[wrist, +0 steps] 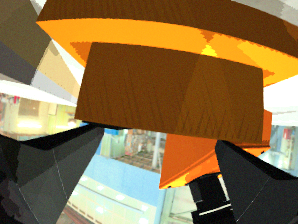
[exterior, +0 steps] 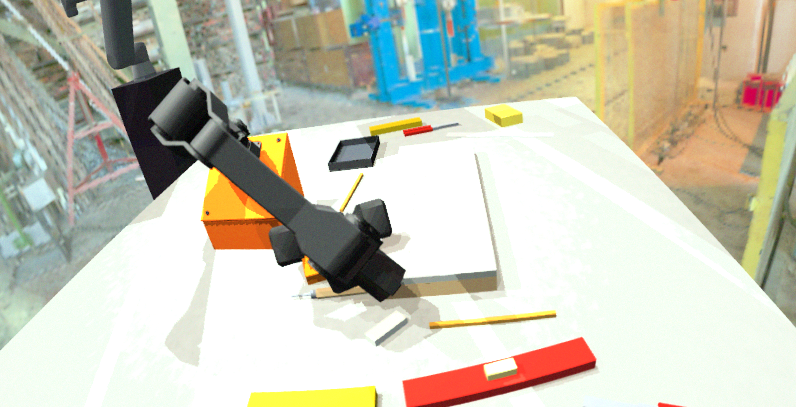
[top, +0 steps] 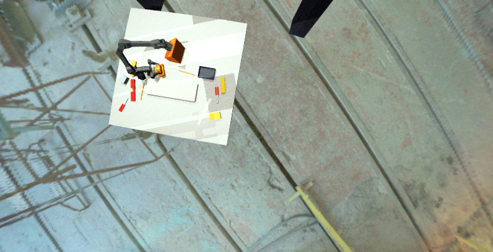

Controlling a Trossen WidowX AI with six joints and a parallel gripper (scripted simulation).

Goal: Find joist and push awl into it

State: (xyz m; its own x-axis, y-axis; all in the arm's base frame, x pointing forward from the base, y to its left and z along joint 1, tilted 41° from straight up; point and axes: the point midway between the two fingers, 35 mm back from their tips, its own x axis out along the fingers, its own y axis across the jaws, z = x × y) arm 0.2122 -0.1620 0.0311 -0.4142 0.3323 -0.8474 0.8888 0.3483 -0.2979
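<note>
My gripper tip is 30 mm short of the stud finder, 20 mm to the left of it and 20 mm above it. The rest, counted from my gripper tip: white block 130 mm ahead, 180 mm to the right, 50 mm below; then awl 10 mm ahead, 110 mm to the right, 50 mm below; then red level 290 mm ahead, 270 mm to the right, 50 mm below.
</note>
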